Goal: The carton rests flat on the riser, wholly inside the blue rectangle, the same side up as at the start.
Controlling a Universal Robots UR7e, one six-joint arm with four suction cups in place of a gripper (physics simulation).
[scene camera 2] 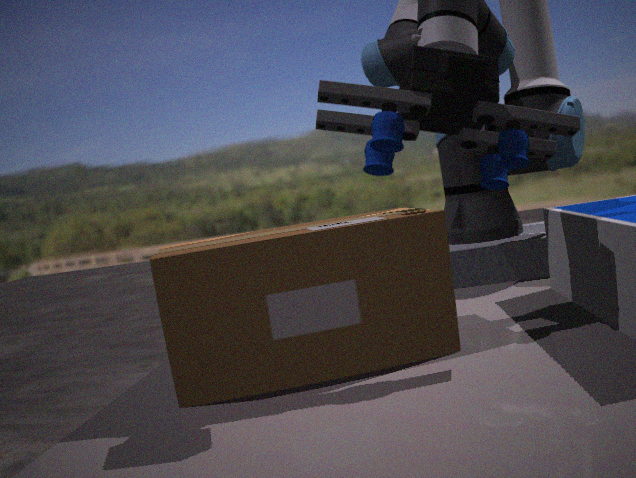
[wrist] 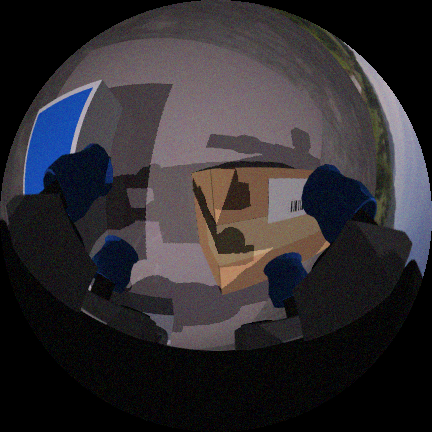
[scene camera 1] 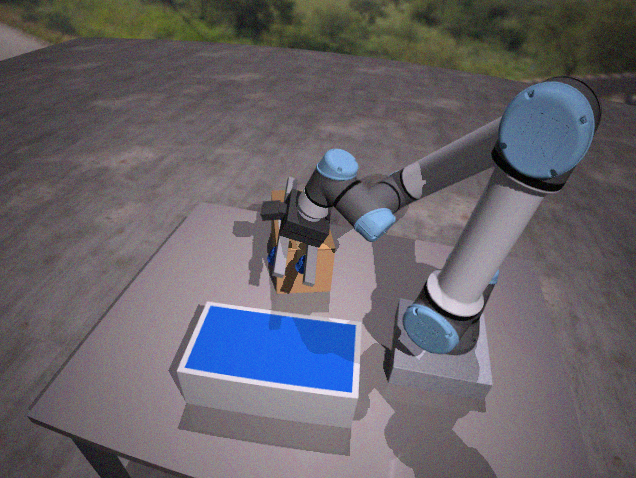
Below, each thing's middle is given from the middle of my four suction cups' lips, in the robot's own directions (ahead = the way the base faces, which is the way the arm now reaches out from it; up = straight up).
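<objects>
Brown carton [scene camera 2: 251, 313]: 10 mm behind my suction cup, 180 mm to the right, 130 mm below.
</objects>
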